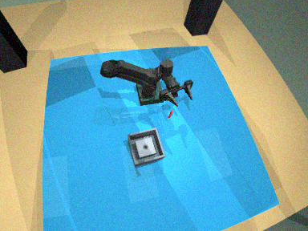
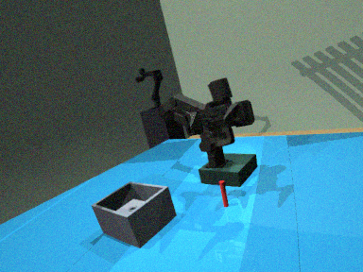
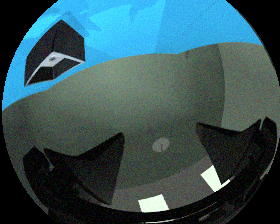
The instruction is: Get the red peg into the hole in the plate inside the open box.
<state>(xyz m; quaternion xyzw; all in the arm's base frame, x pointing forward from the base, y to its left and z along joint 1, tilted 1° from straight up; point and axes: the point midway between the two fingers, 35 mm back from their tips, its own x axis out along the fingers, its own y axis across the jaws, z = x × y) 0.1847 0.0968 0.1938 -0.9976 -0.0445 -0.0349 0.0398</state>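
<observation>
The red peg lies 40 mm behind my gripper tip, 10 mm to the right of it and 210 mm below it. The rest, counted from my gripper tip: box 100 mm ahead, 230 mm to the right, 220 mm below; then light grey plate 100 mm ahead, 230 mm to the right, 200 mm below.
</observation>
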